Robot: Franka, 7 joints.
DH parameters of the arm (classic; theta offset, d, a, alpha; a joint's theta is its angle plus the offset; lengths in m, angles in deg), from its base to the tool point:
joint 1: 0 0.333 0 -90
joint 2: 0 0 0 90
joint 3: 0 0.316 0.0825 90
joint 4: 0 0 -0.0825 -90
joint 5: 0 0.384 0 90
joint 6: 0 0 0.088 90
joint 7: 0 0.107 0 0
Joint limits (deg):
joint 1: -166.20..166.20
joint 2: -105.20..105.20
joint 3: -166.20..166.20
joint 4: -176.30..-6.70
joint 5: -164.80..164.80
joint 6: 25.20..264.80
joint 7: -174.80..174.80
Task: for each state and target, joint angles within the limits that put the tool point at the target. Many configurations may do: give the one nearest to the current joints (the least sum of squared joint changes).
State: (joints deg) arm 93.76 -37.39 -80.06 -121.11 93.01 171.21 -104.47
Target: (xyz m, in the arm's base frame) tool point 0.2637 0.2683 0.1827
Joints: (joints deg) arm 134.35 -52.54 -98.08 -152.16 94.64 166.64 -104.47
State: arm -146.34 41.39 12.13 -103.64 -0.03 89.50 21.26
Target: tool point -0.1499 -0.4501 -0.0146
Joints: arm -132.97 60.21 20.65 -102.00 1.49 96.40 21.26
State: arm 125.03 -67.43 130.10 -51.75 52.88 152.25 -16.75
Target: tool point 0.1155 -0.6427 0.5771
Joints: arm 140.96 -11.82 134.26 -95.20 51.01 133.49 -16.75
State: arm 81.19 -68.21 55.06 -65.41 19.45 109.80 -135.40
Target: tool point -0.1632 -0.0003 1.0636
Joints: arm 79.10 -48.67 15.13 -70.06 14.71 112.03 -135.40
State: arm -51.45 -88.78 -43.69 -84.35 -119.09 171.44 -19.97
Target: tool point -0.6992 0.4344 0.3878
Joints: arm -57.72 -105.20 -59.97 -49.69 -116.71 156.56 -19.97
